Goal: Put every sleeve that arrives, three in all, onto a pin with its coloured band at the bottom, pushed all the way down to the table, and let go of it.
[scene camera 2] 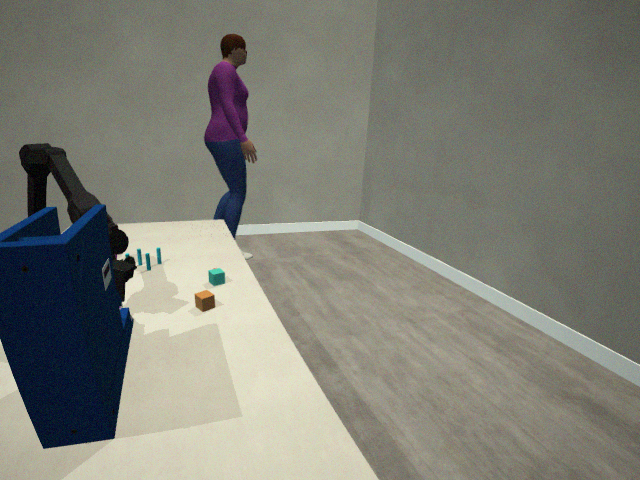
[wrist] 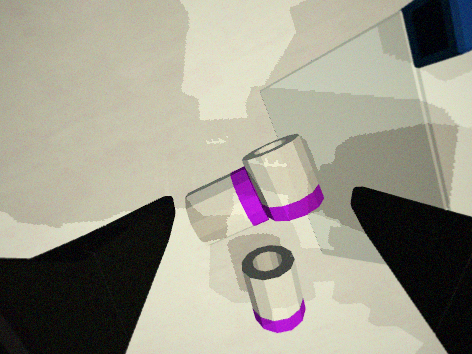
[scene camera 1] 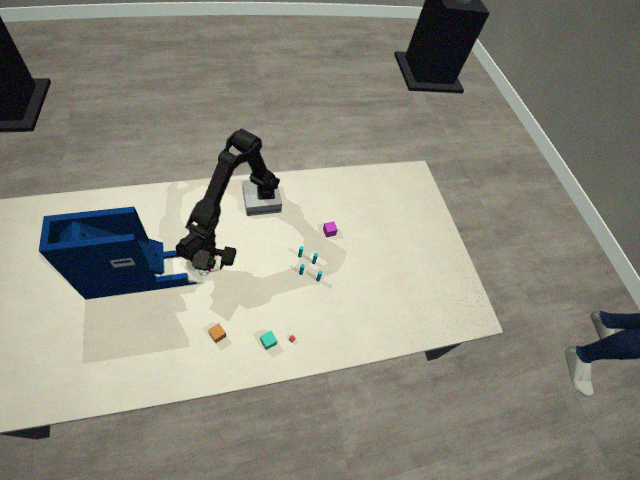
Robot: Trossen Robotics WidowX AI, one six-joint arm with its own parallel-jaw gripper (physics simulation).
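In the wrist view, three pale sleeves with purple bands lie close together. One sleeve (wrist: 276, 297) stands upright, dark rim up and band at its bottom. A second sleeve (wrist: 212, 210) lies on its side. A third sleeve (wrist: 290, 177) looks tilted, its band end against the lying one and its body overlapping the edge of a clear sheet. My gripper (wrist: 261, 200) (scene camera 1: 214, 262) is open and empty, its fingers spread to both sides above the sleeves. Several teal pins (scene camera 1: 301, 269) (scene camera 2: 148, 261) stand bare on the table. The blue box hides part of the gripper in scene camera 2.
A tall blue box (scene camera 1: 103, 271) (scene camera 2: 62, 320) with low rails (scene camera 1: 173, 279) stands beside the gripper. The clear sheet (wrist: 320, 112) slopes from it. Magenta (scene camera 1: 329, 229), orange (scene camera 1: 217, 332) (scene camera 2: 204, 301), teal (scene camera 1: 268, 339) (scene camera 2: 216, 276) and small red (scene camera 1: 292, 338) cubes lie on the table.
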